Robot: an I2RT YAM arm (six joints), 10 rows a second.
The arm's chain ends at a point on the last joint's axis. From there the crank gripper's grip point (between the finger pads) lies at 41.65 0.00 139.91 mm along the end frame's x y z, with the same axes.
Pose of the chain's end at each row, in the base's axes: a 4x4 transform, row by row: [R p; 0 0 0 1], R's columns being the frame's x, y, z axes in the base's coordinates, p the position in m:
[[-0.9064 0.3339 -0.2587 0.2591], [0.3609 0.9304 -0.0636 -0.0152], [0.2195 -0.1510 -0.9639 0.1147], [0 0 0 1]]
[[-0.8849 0.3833 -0.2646 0.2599], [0.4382 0.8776 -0.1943 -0.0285], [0.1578 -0.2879 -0.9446 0.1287], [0 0 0 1]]
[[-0.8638 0.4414 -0.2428 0.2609], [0.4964 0.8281 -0.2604 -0.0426], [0.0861 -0.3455 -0.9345 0.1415], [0 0 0 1]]
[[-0.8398 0.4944 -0.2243 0.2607], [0.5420 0.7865 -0.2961 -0.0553], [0.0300 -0.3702 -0.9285 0.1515], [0 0 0 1]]
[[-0.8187 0.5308 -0.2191 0.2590], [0.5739 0.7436 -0.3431 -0.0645], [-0.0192 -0.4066 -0.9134 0.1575], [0 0 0 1]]
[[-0.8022 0.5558 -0.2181 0.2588], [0.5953 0.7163 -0.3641 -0.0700], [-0.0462 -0.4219 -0.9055 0.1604], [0 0 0 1]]
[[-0.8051 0.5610 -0.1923 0.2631], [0.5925 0.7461 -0.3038 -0.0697], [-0.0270 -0.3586 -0.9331 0.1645], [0 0 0 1]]
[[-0.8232 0.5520 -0.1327 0.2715], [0.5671 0.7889 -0.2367 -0.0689], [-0.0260 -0.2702 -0.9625 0.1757], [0 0 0 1]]
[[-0.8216 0.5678 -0.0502 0.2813], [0.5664 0.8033 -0.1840 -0.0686], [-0.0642 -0.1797 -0.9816 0.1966], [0 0 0 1]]
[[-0.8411 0.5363 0.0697 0.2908], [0.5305 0.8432 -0.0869 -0.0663], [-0.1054 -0.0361 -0.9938 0.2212], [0 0 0 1]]
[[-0.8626 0.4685 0.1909 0.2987], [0.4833 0.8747 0.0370 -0.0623], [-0.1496 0.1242 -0.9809 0.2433], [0 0 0 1]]
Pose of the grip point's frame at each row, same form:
[[-0.9064 0.3339 -0.2587 0.1852], [0.3609 0.9304 -0.0636 -0.0091], [0.2195 -0.1510 -0.9639 -0.0110], [0 0 0 1]]
[[-0.8849 0.3833 -0.2646 0.1860], [0.4382 0.8776 -0.1943 -0.0374], [0.1578 -0.2879 -0.9446 0.0031], [0 0 0 1]]
[[-0.8638 0.4414 -0.2428 0.1910], [0.4964 0.8281 -0.2604 -0.0584], [0.0861 -0.3455 -0.9345 0.0143], [0 0 0 1]]
[[-0.8398 0.4944 -0.2243 0.1943], [0.5420 0.7865 -0.2961 -0.0742], [0.0300 -0.3702 -0.9285 0.0228], [0 0 0 1]]
[[-0.8187 0.5308 -0.2191 0.1942], [0.5739 0.7436 -0.3431 -0.0886], [-0.0192 -0.4066 -0.9134 0.0289], [0 0 0 1]]
[[-0.8022 0.5558 -0.2181 0.1949], [0.5953 0.7163 -0.3641 -0.0961], [-0.0462 -0.4219 -0.9055 0.0318], [0 0 0 1]]
[[-0.8051 0.5610 -0.1923 0.2027], [0.5925 0.7461 -0.3038 -0.0875], [-0.0270 -0.3586 -0.9331 0.0328], [0 0 0 1]]
[[-0.8232 0.5520 -0.1327 0.2186], [0.5671 0.7889 -0.2367 -0.0784], [-0.0260 -0.2702 -0.9625 0.0400], [0 0 0 1]]
[[-0.8216 0.5678 -0.0502 0.2401], [0.5664 0.8033 -0.1840 -0.0708], [-0.0642 -0.1797 -0.9816 0.0566], [0 0 0 1]]
[[-0.8411 0.5363 0.0697 0.2655], [0.5305 0.8432 -0.0869 -0.0564], [-0.1054 -0.0361 -0.9938 0.0778], [0 0 0 1]]
[[-0.8626 0.4685 0.1909 0.2895], [0.4833 0.8747 0.0370 -0.0370], [-0.1496 0.1242 -0.9809 0.0998], [0 0 0 1]]

